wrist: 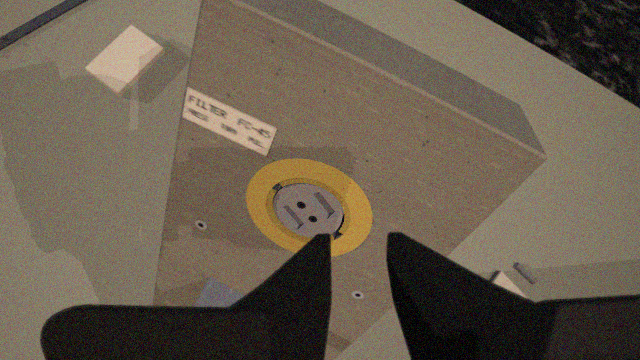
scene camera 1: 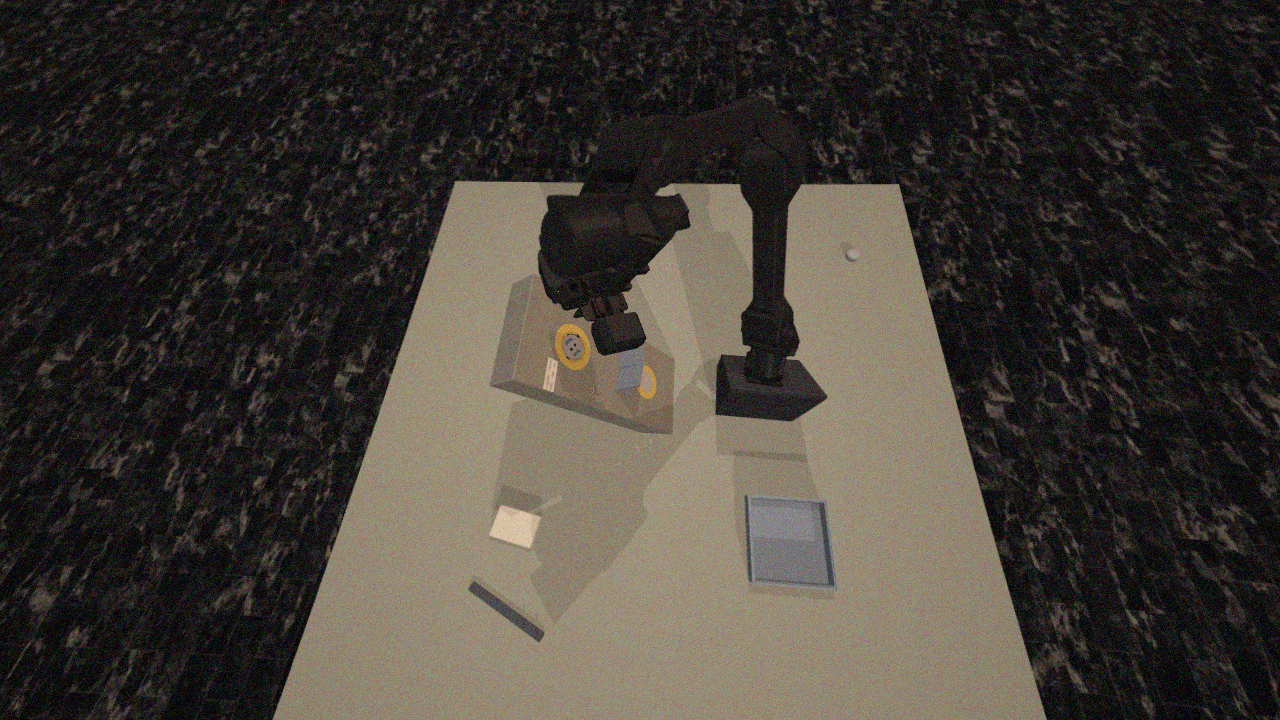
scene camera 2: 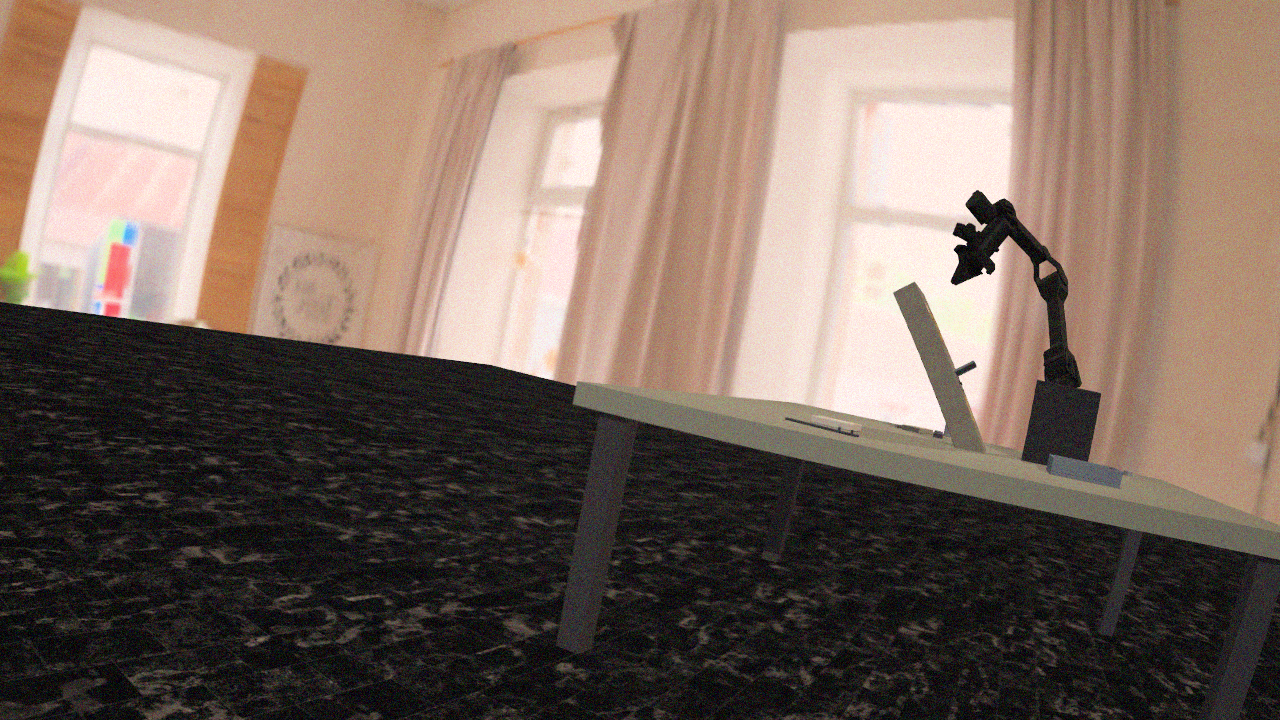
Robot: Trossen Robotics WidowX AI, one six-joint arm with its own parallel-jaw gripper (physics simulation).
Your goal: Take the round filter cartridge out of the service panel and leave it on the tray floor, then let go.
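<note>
Visible: a round grey filter cartridge, a white label, a dark bar and the gripper. The gripper appears in the wrist view as well as in scene camera 2.
</note>
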